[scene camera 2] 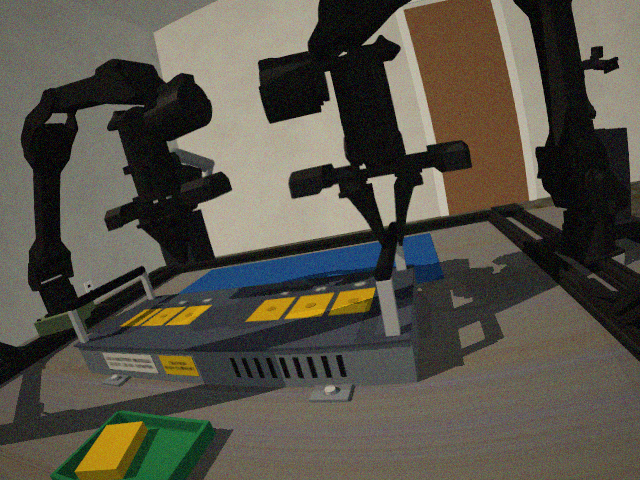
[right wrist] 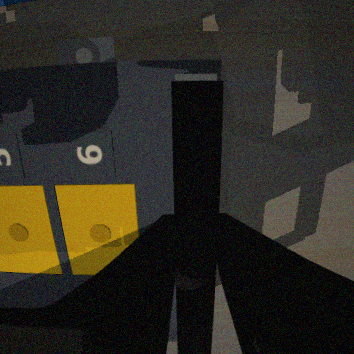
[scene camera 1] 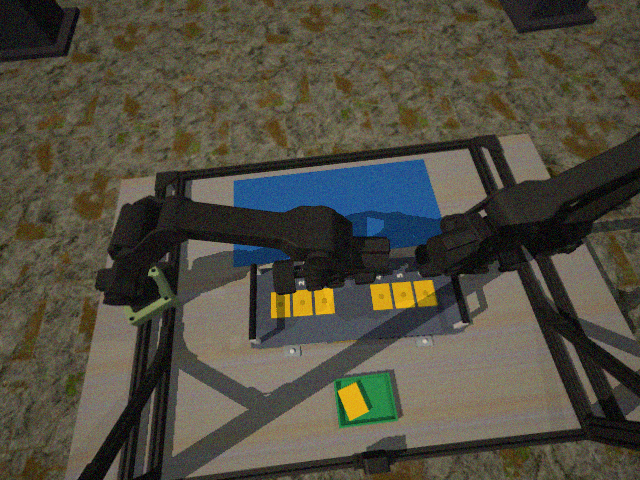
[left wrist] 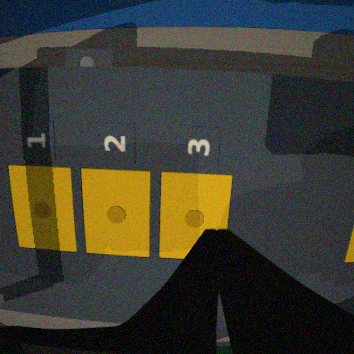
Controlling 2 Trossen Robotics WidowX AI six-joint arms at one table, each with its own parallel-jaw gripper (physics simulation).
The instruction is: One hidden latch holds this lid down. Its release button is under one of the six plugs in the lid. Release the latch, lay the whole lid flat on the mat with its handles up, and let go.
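Where they show: left gripper, between the fingertips: (scene camera 2: 184, 262) (left wrist: 215, 239); right gripper, between the fingertips: (scene camera 2: 393, 246) (right wrist: 193, 225) (scene camera 1: 450, 272); left arm's base, origin of its link: (scene camera 2: 63, 309) (scene camera 1: 143, 294); right arm's base, origin of its link: (scene camera 2: 590, 252) (scene camera 1: 539, 246).
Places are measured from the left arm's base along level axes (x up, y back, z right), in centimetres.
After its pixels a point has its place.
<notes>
The grey lid (scene camera 1: 354, 312) {x -0.4, y -38.0, z 30.8 cm} (scene camera 2: 227, 316) {x -0.4, y -39.7, z 29.6 cm} (left wrist: 250, 110) {x -0.4, y -39.8, z 20.3 cm} (right wrist: 150, 150) {x -0.4, y -58.9, z 33.6 cm} lies roughly level on its box (scene camera 2: 217, 367) {x -2.8, y -37.9, z 37.1 cm}, handles up. Six yellow plugs show in it, including plug 2 (scene camera 1: 302, 303) {x -0.3, y -29.5, z 22.6 cm} (left wrist: 116, 212) {x -0.3, y -29.7, z 22.3 cm} and plug 6 (scene camera 1: 425, 293) {x -0.4, y -53.9, z 36.2 cm} (right wrist: 97, 220) {x -0.4, y -54.3, z 35.5 cm}. My right gripper (scene camera 2: 391, 232) {x 4.1, y -59.7, z 36.0 cm} (right wrist: 193, 225) {x 4.1, y -59.7, z 36.0 cm} is shut on the black bar of the right handle (scene camera 1: 461, 299) {x 5.8, y -56.6, z 41.6 cm} (scene camera 2: 385, 260) {x 5.8, y -55.3, z 44.4 cm} (right wrist: 197, 150) {x 5.8, y -61.3, z 33.2 cm}. My left gripper (left wrist: 215, 239) {x 6.5, y -35.3, z 23.2 cm} is shut and empty above the lid, overlapping plug 3 (left wrist: 192, 200) {x -0.4, y -34.3, z 23.7 cm} in its wrist view. The left handle (scene camera 1: 253, 304) {x 5.7, y -20.5, z 18.5 cm} (scene camera 2: 111, 286) {x 5.1, y -21.4, z 17.9 cm} is free. Any latch or button is hidden.
The blue mat (scene camera 1: 310, 191) {x -5.1, y -48.8, z -4.6 cm} (scene camera 2: 258, 269) {x -5.1, y -44.7, z -7.0 cm} (left wrist: 200, 15) {x -5.1, y -40.4, z 13.1 cm} lies behind the box. A green tray (scene camera 1: 393, 396) {x -3.6, y -35.0, z 48.9 cm} (scene camera 2: 165, 449) {x -4.8, y -32.5, z 45.7 cm} with a loose yellow block (scene camera 1: 353, 401) {x -3.6, y -27.5, z 45.1 cm} (scene camera 2: 111, 446) {x -3.6, y -27.7, z 45.2 cm} stands in front. A pale green bracket (scene camera 1: 149, 310) {x 0.0, y 0.1, z 4.5 cm} (scene camera 2: 56, 322) {x -1.2, y -0.4, z 5.0 cm} is at the left. Black frame rails border the table.
</notes>
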